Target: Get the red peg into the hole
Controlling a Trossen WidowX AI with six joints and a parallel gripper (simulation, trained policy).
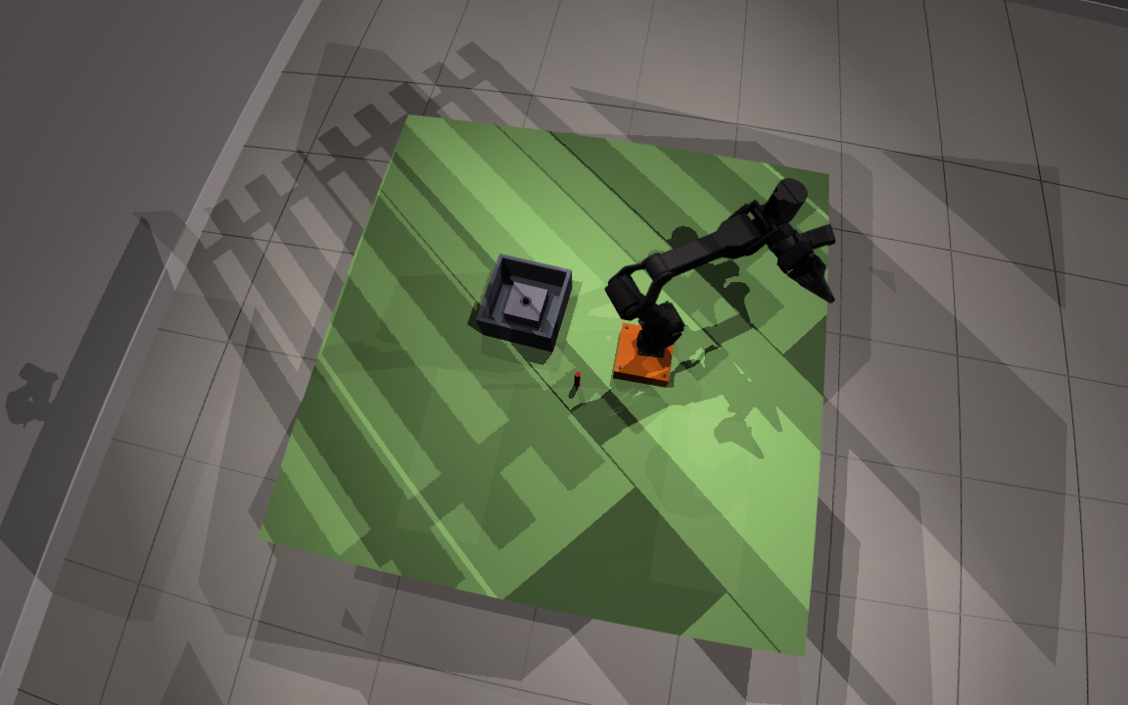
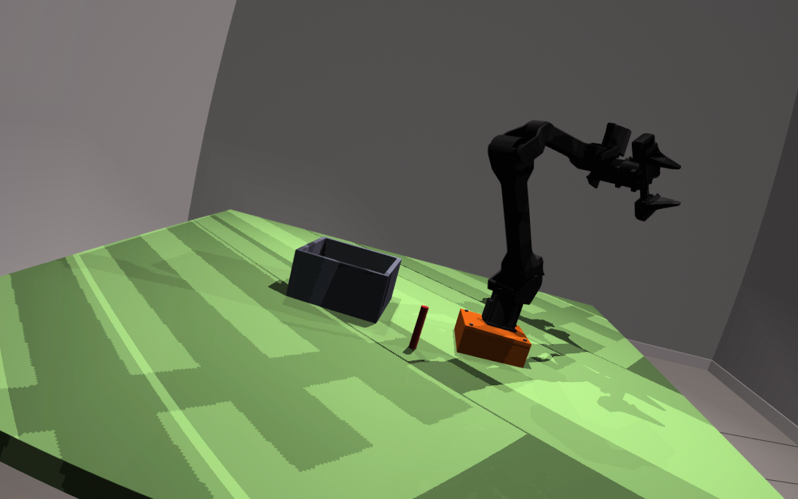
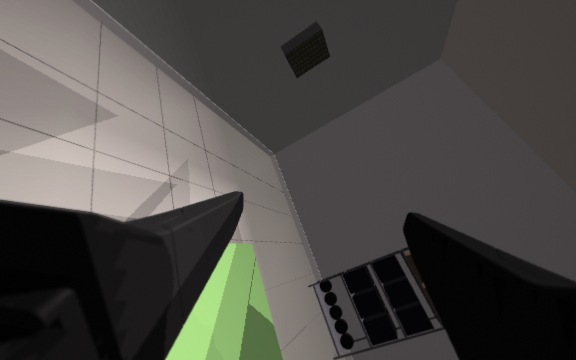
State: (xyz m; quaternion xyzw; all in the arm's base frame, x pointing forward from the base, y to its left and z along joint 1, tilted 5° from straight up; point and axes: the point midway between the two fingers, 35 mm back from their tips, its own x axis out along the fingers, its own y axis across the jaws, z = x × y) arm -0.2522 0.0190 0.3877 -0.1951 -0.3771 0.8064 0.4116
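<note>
Right now my gripper tip is 460 mm short of the red peg, 380 mm above it and 90 mm to the right of it. From my gripper tip the other things lie so: dark box 610 mm ahead, 400 mm below, 100 mm to the right; then grey plate 610 mm ahead, 380 mm below, 100 mm to the right.
</note>
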